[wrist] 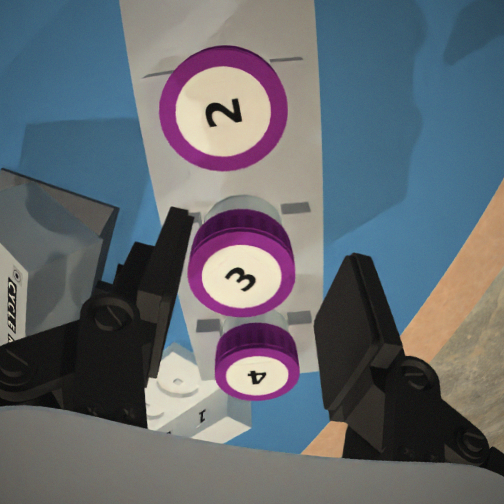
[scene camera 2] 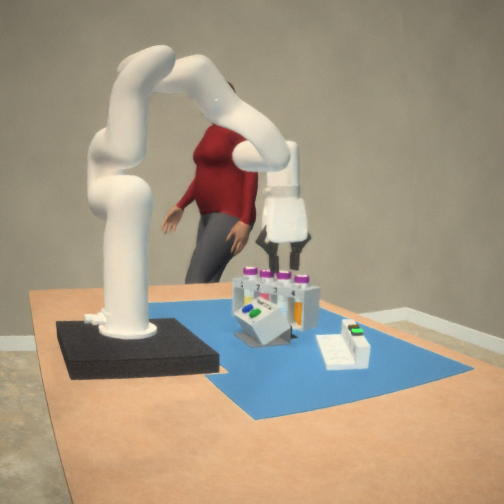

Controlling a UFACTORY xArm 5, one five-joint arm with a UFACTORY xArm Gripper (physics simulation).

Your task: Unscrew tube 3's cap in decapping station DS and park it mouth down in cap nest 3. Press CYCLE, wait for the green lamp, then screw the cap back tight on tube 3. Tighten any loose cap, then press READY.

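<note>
The white decapping station [scene camera 2: 280, 300] holds a row of tubes with purple caps. In the wrist view the purple caps are numbered: cap 2 [wrist: 223, 108], cap 3 [wrist: 241, 266] and cap 4 [wrist: 257, 364]. All sit on their tubes. My gripper [scene camera 2: 283, 261] hovers open just above cap 3 [scene camera 2: 283, 275]. In the wrist view its black fingers [wrist: 260, 295] stand either side of cap 3 without touching it. The white cap nest block [scene camera 2: 344, 348] lies on the blue mat to the right. A corner of the cap nest block marked 1 shows in the wrist view [wrist: 192, 410].
A slanted panel [scene camera 2: 261, 320] in front of the station carries a blue button [scene camera 2: 247, 308] and a green button [scene camera 2: 255, 313]. The nest block has a green lamp or button [scene camera 2: 357, 331] on its raised end. A person in a red top [scene camera 2: 220, 200] stands behind the table.
</note>
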